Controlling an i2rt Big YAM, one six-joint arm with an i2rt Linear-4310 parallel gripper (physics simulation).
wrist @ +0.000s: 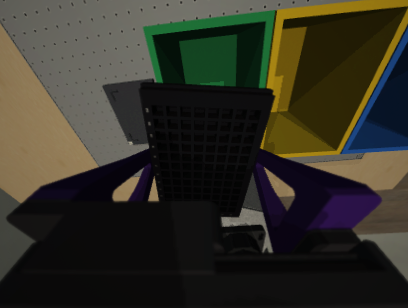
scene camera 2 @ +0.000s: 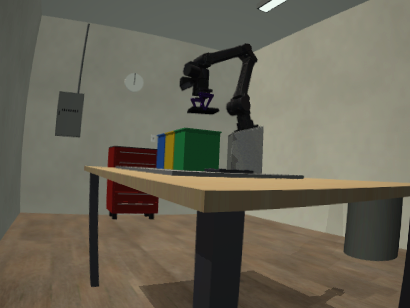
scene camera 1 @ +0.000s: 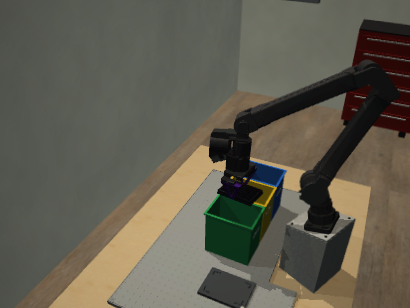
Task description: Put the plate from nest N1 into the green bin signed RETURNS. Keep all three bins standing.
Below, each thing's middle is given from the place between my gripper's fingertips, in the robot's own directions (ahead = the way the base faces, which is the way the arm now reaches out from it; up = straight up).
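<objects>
Black plate (wrist: 204,140), 1 cm behind my hand, 1 cm above. Going by their middles, nearest to my hand of the things named here: the plate. Green bin (scene camera 1: 232,229), from my hand 1 cm ahead, 1 cm to the right, 18 cm below. Blue bin (scene camera 1: 273,176), 3 cm ahead of my hand, 27 cm to the right, 18 cm below. Dark grey nest (wrist: 128,109), 7 cm behind my hand, 17 cm to the left, 26 cm below.
</objects>
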